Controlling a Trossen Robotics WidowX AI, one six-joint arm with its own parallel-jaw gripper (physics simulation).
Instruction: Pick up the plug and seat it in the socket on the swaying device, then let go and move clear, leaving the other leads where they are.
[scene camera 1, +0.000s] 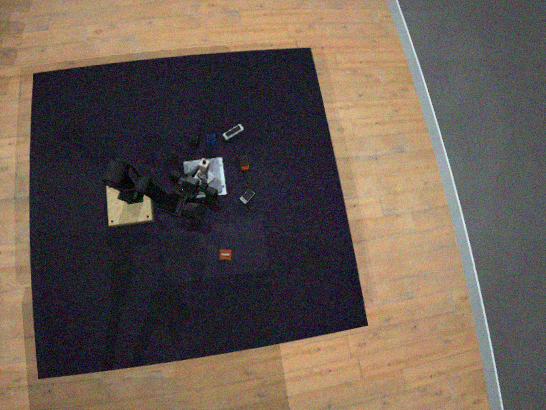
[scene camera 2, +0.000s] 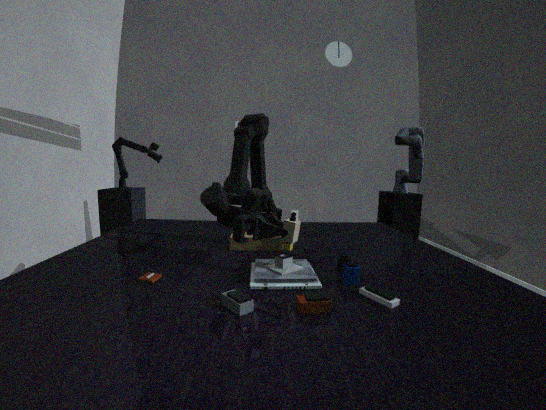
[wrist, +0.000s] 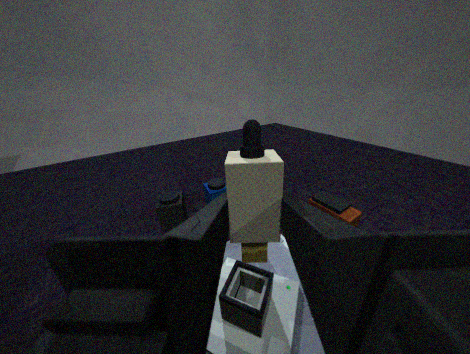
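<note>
The cream plug has a black stub on top and a yellow tip below. It is upright between the fingers of my gripper, which is shut on it. The socket is a square, black-rimmed opening on the white device, which rests on a flat grey-white slab. In the wrist view the socket looks turned relative to the plug, and the yellow tip shows above and beyond it, apart from it. The arm hides the socket in scene camera 1.
Around the slab are a black block, a blue block, a long white piece, an orange block and a grey block. A flat orange piece lies farther off.
</note>
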